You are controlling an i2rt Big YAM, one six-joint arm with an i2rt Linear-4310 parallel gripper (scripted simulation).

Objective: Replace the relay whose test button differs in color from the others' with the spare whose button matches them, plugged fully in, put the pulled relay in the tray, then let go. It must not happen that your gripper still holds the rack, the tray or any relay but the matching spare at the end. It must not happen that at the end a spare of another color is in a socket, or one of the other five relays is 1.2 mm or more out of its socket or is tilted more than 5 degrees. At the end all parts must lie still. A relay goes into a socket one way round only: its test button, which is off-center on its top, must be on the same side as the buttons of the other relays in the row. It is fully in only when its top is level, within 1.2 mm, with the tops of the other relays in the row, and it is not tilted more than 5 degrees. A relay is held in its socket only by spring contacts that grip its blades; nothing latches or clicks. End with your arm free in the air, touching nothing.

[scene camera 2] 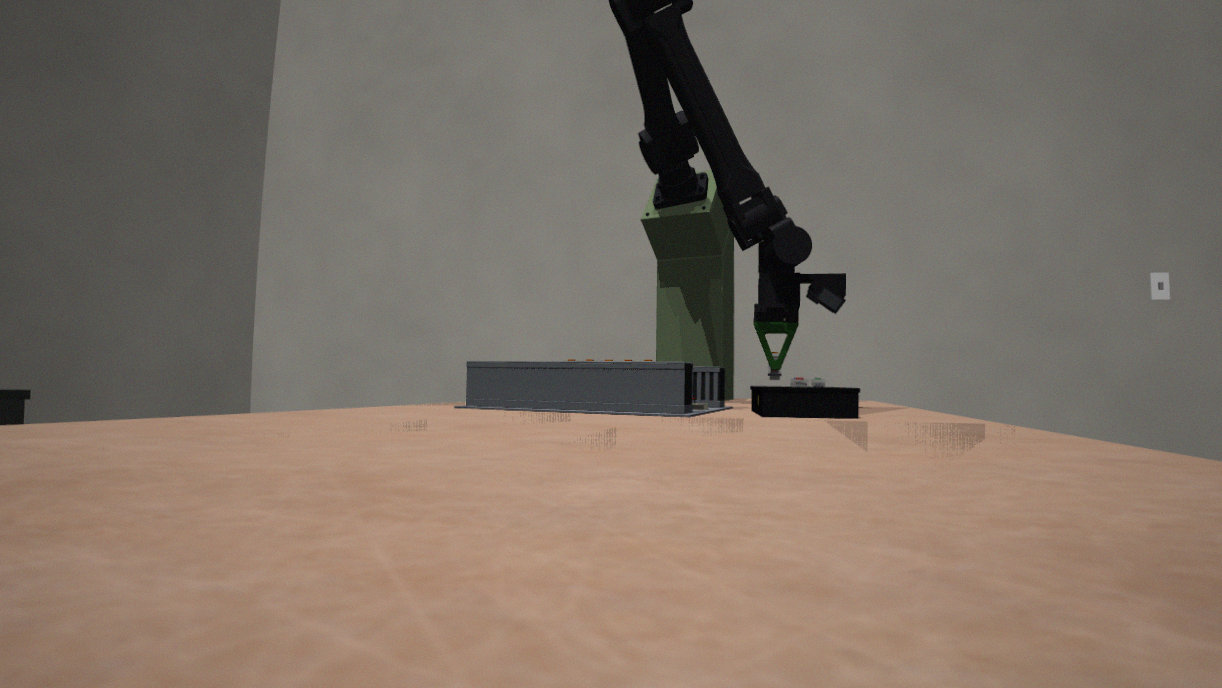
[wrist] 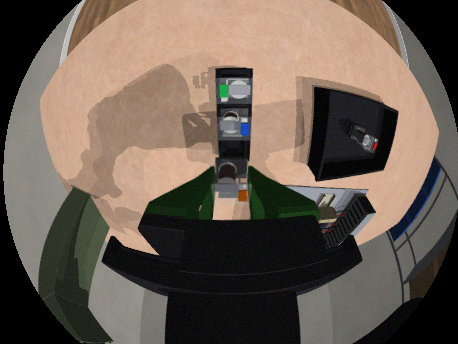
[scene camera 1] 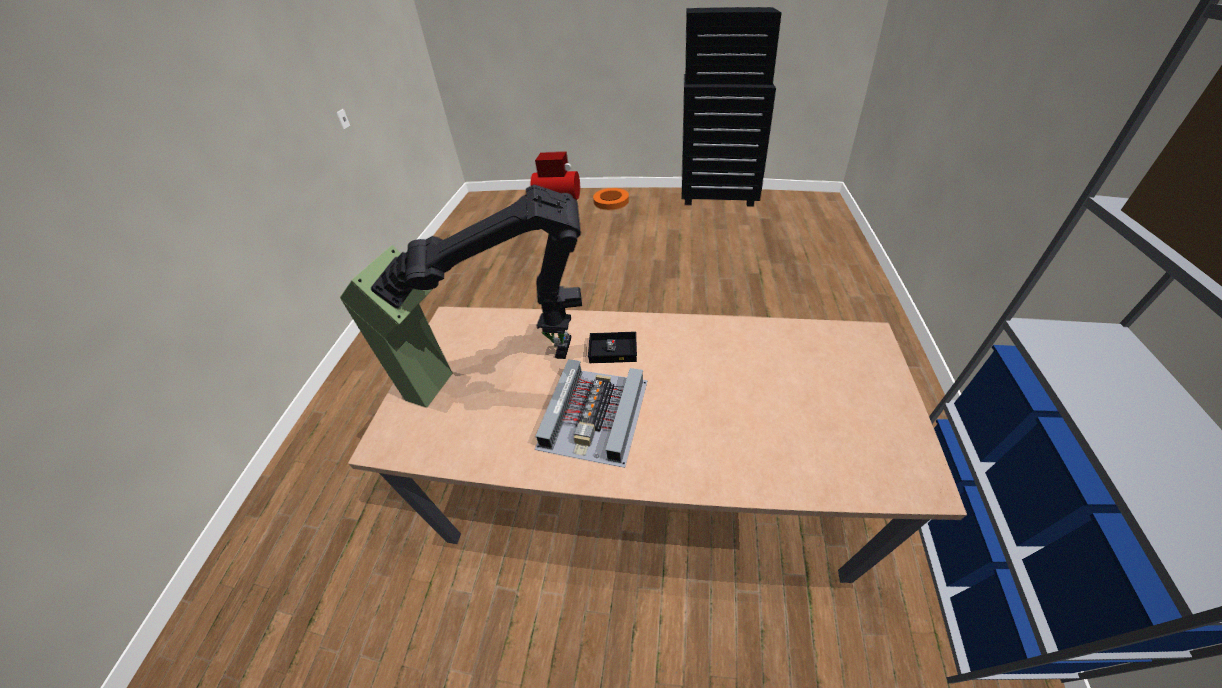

Labels:
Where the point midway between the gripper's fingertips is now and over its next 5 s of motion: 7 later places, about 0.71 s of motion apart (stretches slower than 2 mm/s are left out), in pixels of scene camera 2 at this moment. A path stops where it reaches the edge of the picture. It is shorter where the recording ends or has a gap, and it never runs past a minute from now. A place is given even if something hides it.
My gripper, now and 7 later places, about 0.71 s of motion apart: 775,369; 777,341; 763,338; 712,332; 673,327; 671,326; 672,328; 671,337

